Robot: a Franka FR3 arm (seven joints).
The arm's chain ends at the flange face. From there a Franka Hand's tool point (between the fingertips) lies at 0.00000 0.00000 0.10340 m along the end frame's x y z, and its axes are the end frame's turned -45 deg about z.
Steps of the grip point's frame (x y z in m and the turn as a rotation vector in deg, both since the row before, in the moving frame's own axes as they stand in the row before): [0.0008, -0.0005, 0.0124, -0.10, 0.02, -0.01]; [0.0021, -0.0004, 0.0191, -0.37, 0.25, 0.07]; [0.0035, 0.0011, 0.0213, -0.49, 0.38, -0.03]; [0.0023, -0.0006, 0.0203, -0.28, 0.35, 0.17]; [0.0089, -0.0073, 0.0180, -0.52, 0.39, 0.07]
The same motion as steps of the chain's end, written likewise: [0.0001, -0.0010, 0.0124, -0.06, 0.08, -0.01]; [0.0004, -0.0019, 0.0191, -0.08, 0.44, 0.07]; [0.0021, -0.0018, 0.0213, -0.08, 0.62, -0.03]; [0.0004, -0.0020, 0.0203, 0.05, 0.45, 0.17]; [0.0000, -0.0116, 0.0180, -0.09, 0.64, 0.07]
